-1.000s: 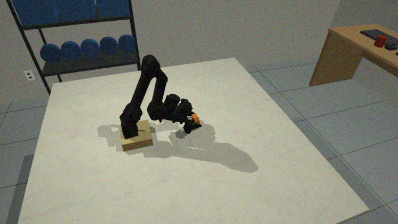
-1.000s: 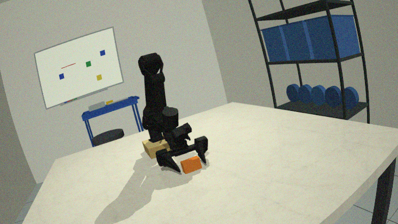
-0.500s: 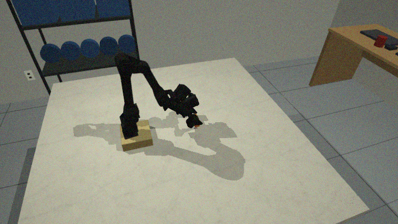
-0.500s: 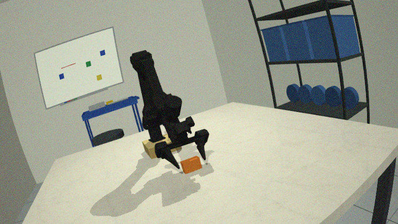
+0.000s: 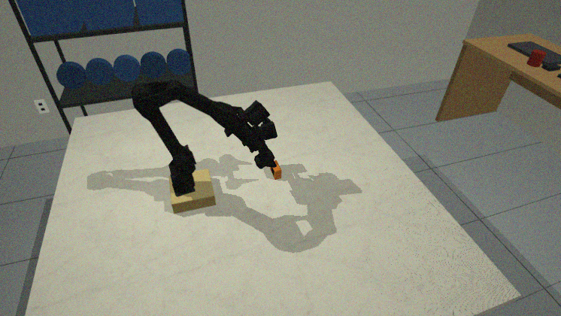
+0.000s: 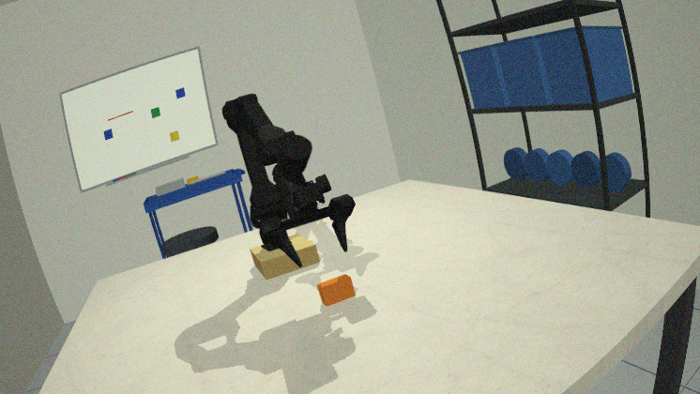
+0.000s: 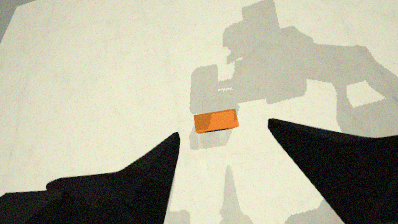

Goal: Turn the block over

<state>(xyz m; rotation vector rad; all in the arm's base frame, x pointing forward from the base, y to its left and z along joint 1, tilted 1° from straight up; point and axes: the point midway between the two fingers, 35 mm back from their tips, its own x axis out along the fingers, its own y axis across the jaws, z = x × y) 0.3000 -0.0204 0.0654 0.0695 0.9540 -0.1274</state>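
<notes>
My gripper tip is now 10 mm short of the block and 60 mm above it.
</notes>
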